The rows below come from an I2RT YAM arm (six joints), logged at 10 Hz.
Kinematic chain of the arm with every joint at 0, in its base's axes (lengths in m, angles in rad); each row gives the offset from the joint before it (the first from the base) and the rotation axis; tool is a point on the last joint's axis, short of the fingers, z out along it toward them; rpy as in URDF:
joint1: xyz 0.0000 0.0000 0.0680 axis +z
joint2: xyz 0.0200 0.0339 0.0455 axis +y
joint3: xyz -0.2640 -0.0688 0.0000 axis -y
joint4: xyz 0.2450 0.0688 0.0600 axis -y
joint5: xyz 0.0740 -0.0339 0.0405 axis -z
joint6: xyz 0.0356 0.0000 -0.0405 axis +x
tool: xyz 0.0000 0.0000 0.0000 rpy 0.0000 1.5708 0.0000
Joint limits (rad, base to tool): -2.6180..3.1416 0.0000..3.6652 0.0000..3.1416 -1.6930..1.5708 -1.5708..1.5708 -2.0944..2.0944
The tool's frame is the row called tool.
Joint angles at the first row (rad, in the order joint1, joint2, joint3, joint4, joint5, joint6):
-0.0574, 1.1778, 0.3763, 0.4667, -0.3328, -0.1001
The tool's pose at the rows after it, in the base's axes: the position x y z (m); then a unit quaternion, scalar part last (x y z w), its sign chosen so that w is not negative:
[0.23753, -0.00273, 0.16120, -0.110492, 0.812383, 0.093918, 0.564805]
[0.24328, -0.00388, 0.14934, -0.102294, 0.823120, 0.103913, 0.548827]
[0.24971, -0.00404, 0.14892, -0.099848, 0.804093, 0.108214, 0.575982]
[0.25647, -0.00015, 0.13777, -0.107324, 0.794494, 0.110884, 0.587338]
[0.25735, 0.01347, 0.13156, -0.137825, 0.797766, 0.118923, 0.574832]
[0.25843, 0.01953, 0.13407, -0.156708, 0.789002, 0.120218, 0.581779]
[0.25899, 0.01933, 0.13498, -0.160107, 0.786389, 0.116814, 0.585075]
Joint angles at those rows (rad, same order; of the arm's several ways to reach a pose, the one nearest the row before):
-0.0612, 1.2949, 0.3309, 0.5903, -0.3382, -0.0998
-0.0658, 1.3716, 0.3370, 0.6232, -0.3477, -0.0841
-0.0658, 1.4277, 0.3344, 0.7528, -0.3553, -0.0605
-0.0486, 1.5310, 0.3294, 0.8924, -0.3534, -0.0578
0.0048, 1.5589, 0.3324, 0.8890, -0.3512, -0.0872
0.0277, 1.5585, 0.3367, 0.9028, -0.3550, -0.1066
0.0269, 1.5585, 0.3382, 0.9081, -0.3546, -0.1154

